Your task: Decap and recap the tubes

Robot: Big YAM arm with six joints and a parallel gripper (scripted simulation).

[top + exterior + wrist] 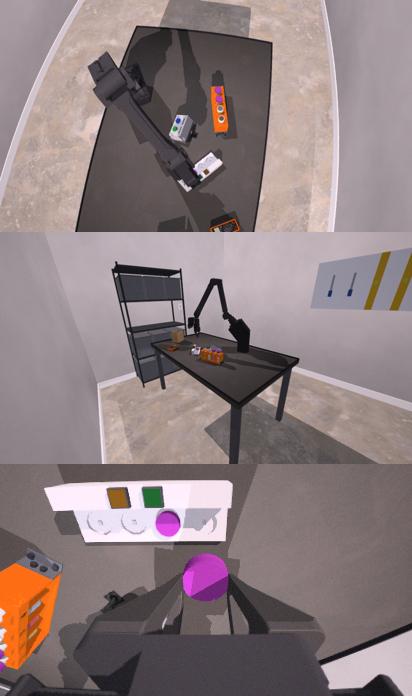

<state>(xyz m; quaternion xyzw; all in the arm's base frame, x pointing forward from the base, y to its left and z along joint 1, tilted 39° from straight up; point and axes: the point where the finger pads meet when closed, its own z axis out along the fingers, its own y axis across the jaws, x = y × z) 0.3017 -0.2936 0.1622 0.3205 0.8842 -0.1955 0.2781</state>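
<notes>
Now: the green key 24 cm to the left of my hand, 10 cm below it and 7 cm behind it. From my hand the other things lie so: cap 1 cm below; then blue key 28 cm to the left, 10 cm below, 5 cm behind; then key housing 26 cm to the left, 11 cm below, 4 cm behind.
</notes>
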